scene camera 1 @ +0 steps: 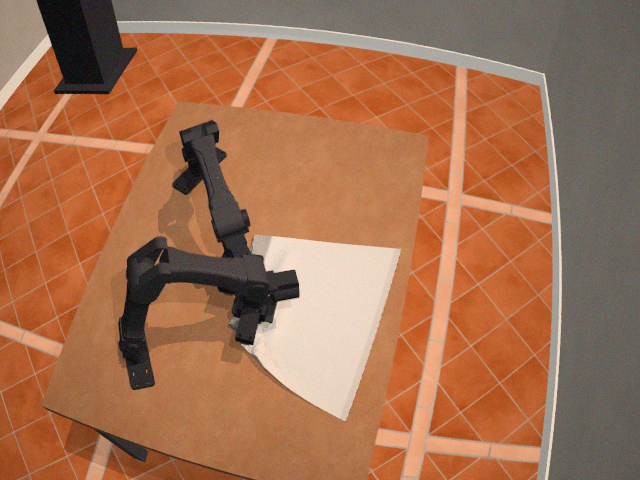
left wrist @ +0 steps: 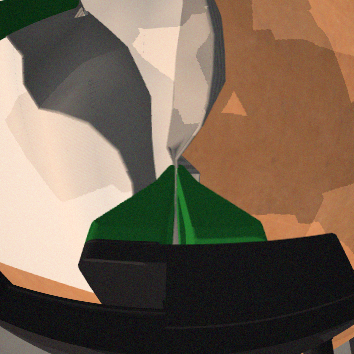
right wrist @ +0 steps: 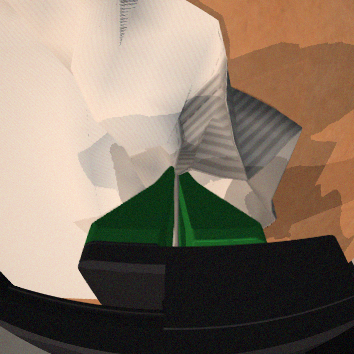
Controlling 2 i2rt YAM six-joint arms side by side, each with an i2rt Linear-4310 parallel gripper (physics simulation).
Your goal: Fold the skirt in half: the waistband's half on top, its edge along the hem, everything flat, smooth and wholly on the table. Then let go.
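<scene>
The white skirt (scene camera 1: 330,299) (left wrist: 45,220) (right wrist: 40,150) lies spread on the table, with its wide hem at the right in scene camera 1. Its narrower left end is bunched and partly hidden under the arms. My left gripper (left wrist: 175,173) is shut on a pinched fold of the skirt; beyond the tips the cloth rises in a raised fold beside a dark hollow. My right gripper (right wrist: 175,175) is shut on crumpled cloth, with a grey ribbed flap sticking out to the right of its tips. In scene camera 1 the fingertips are hidden.
The arms meet closely over the skirt's left end, the lower arm's forearm passing over the upper arm's wrist. The brown table (scene camera 1: 330,175) extends above and below the skirt. Its right edge runs close beside the hem. A black pillar (scene camera 1: 77,46) stands on the floor at the upper left.
</scene>
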